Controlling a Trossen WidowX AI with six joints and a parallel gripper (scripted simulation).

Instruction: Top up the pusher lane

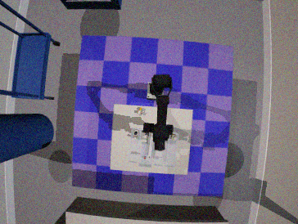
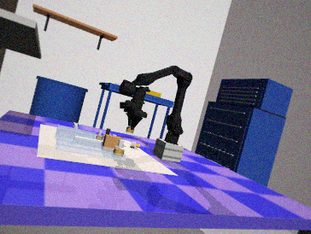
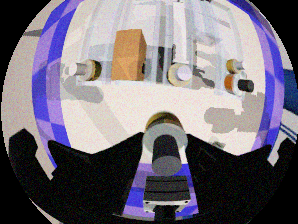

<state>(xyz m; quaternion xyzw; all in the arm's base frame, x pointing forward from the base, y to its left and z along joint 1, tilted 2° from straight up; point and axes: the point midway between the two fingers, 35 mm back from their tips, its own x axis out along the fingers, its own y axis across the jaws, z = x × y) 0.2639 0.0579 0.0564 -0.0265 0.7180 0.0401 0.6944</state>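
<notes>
Right now the brown box is 80 mm ahead of my gripper tip, 60 mm to the left of it and 80 mm below it.
</notes>
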